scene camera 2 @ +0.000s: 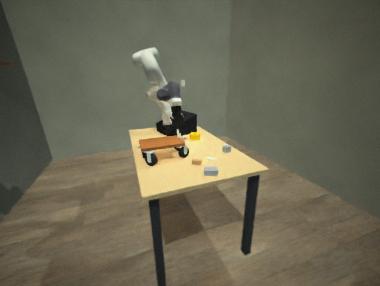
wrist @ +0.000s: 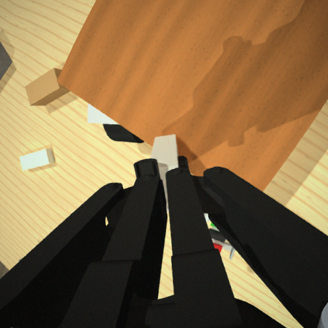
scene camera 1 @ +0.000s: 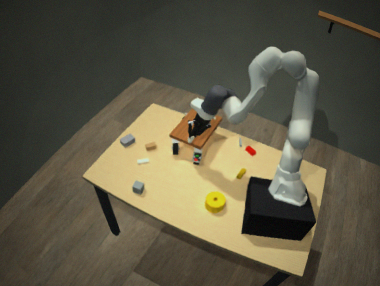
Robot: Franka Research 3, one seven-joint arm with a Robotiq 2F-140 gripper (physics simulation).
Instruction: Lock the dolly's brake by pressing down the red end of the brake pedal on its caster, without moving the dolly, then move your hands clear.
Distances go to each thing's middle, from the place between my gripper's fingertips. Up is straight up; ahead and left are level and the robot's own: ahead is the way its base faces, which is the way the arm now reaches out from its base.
Right now the dolly (scene camera 1: 180, 133) is 100 mm to the right of my hand, 70 mm below it and 50 mm ahead of it. Round my hand: tan block (wrist: 44, 89) (220 mm ahead, 110 mm below, 80 mm to the left).
